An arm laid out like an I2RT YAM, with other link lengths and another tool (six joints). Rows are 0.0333 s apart.
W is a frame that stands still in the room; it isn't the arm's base.
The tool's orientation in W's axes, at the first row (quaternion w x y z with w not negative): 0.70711, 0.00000, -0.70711, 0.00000
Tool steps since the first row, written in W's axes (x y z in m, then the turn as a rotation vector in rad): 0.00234, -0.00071, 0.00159, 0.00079, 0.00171, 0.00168; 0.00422, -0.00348, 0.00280, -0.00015, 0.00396, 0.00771; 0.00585, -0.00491, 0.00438, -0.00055, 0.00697, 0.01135; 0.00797, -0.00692, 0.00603, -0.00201, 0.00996, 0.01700; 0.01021, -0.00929, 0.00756, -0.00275, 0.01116, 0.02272; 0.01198, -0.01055, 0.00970, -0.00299, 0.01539, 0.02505; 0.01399, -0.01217, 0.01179, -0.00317, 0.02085, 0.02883; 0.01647, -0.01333, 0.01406, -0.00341, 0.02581, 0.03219
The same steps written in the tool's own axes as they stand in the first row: 0.00159, -0.00071, -0.00234, 0.00168, 0.00171, -0.00079; 0.00280, -0.00348, -0.00422, 0.00771, 0.00396, 0.00015; 0.00438, -0.00491, -0.00585, 0.01135, 0.00697, 0.00055; 0.00603, -0.00692, -0.00797, 0.01700, 0.00996, 0.00201; 0.00756, -0.00929, -0.01021, 0.02272, 0.01116, 0.00275; 0.00970, -0.01055, -0.01198, 0.02505, 0.01539, 0.00299; 0.01179, -0.01217, -0.01399, 0.02883, 0.02085, 0.00317; 0.01406, -0.01333, -0.01647, 0.03219, 0.02581, 0.00341
